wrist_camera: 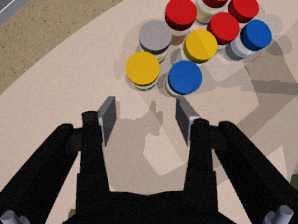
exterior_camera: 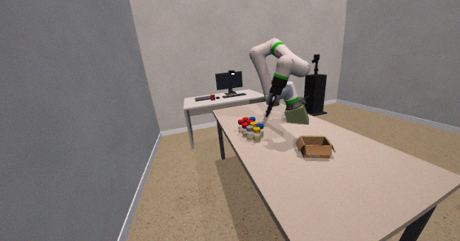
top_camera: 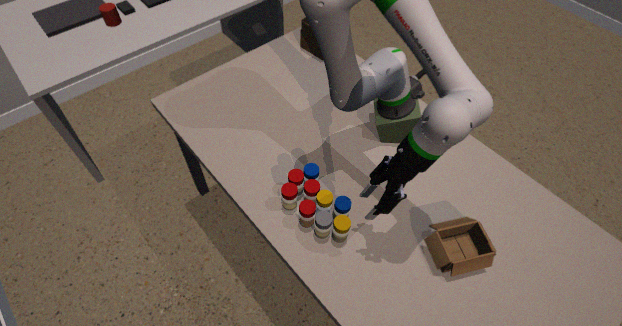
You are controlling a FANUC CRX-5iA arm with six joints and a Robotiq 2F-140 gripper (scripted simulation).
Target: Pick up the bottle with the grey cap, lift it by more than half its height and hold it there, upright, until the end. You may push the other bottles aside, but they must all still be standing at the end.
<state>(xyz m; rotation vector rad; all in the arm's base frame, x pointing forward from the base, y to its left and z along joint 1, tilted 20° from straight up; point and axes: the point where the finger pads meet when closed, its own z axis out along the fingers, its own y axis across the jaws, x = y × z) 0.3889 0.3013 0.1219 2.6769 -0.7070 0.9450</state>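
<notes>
Now: hand 100 mm short of the grey-capped bottle, 80 mm to the left of it and 160 mm above it. Round my hand: yellow-capped bottle 70 mm ahead, 30 mm to the right, 160 mm below.
</notes>
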